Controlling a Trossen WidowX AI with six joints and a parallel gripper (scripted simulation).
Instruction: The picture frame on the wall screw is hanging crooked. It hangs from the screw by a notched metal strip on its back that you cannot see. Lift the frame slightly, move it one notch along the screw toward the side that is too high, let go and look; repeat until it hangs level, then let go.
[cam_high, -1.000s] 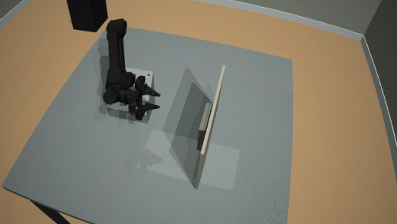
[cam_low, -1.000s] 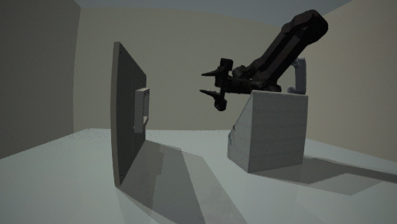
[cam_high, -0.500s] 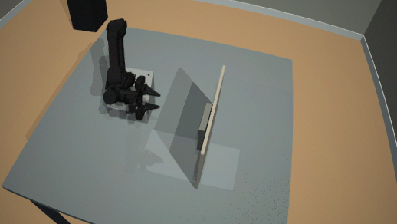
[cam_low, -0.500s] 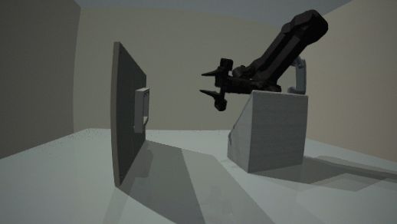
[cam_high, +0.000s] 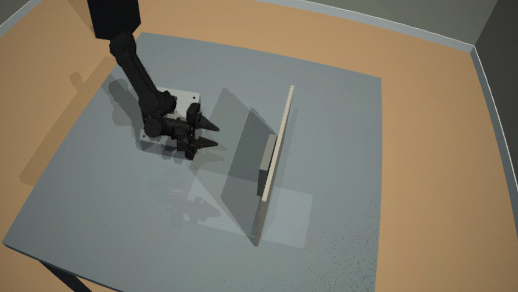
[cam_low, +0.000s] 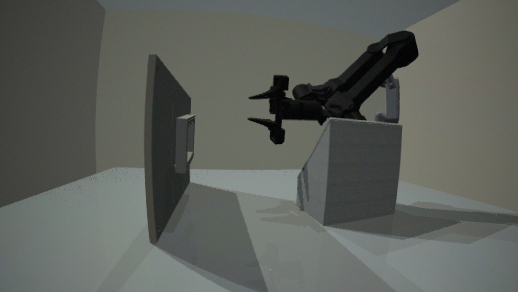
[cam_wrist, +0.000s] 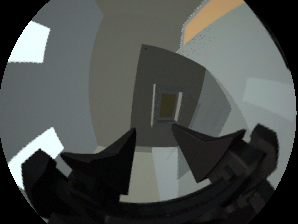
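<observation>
Right now my gripper tip is 17 cm short of the picture frame and 9 cm above it. From my gripper tip the other things lie so: wall panel: 18 cm ahead, 10 cm below, 2 cm to the left.
</observation>
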